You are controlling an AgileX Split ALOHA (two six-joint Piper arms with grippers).
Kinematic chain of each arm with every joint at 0, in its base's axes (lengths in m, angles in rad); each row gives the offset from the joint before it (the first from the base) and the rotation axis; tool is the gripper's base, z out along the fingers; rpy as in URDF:
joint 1: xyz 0 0 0.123 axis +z
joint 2: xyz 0 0 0 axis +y
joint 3: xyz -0.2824 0 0.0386 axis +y
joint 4: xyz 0.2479 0 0.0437 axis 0.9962 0 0.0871
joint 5: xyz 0 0 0 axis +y
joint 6: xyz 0.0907 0 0.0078 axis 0.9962 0 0.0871
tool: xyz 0 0 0 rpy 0 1.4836 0
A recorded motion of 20 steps. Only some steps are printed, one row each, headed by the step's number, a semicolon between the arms.
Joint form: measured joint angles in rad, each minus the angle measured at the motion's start. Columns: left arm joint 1, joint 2, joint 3, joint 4, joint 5, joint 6; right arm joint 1, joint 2, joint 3, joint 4, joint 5, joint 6.
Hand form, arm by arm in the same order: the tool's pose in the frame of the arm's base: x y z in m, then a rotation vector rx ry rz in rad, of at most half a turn. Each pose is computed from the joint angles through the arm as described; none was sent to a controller.
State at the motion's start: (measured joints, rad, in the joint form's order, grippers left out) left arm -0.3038 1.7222 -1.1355 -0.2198 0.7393 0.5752; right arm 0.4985 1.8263 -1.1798 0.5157 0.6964 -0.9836
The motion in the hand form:
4: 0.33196 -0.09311 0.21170 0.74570 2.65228 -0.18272; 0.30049 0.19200 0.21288 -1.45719 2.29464 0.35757
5: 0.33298 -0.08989 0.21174 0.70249 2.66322 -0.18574; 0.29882 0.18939 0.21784 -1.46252 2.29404 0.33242
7: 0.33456 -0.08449 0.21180 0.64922 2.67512 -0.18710; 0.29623 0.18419 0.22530 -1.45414 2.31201 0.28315
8: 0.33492 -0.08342 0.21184 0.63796 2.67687 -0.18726; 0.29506 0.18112 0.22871 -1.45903 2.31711 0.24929
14: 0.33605 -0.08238 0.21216 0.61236 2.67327 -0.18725; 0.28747 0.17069 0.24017 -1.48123 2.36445 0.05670
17: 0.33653 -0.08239 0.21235 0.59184 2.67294 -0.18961; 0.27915 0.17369 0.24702 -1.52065 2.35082 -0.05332
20: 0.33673 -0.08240 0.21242 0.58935 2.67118 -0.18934; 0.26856 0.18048 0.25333 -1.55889 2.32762 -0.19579
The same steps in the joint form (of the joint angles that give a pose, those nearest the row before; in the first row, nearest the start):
4: 0.0677 0.0000 0.0000 0.0000 -0.0340 -0.1218; 0.0000 -0.0664 0.0000 -0.0928 0.0339 0.0826
5: 0.0774 0.0000 0.0000 0.0000 -0.0355 -0.1443; 0.0000 -0.0831 0.0000 -0.1241 0.0438 0.1032
7: 0.0936 0.0000 0.0000 0.0000 -0.0375 -0.1675; 0.0000 -0.1094 0.0000 -0.1888 0.0623 0.1620
8: 0.0968 0.0000 0.0000 0.0000 -0.0385 -0.1725; 0.0000 -0.1220 0.0000 -0.2277 0.0725 0.1873
14: 0.1000 0.0000 0.0000 0.0000 -0.0487 -0.1858; 0.0230 -0.1681 0.0000 -0.4446 0.1350 0.3472
17: 0.1000 0.0000 0.0000 0.0000 -0.0544 -0.1998; 0.0676 -0.1919 0.0000 -0.5608 0.1657 0.4248
20: 0.1000 0.0000 0.0000 0.0000 -0.0568 -0.2011; 0.1353 -0.2113 0.0000 -0.7073 0.2056 0.5318

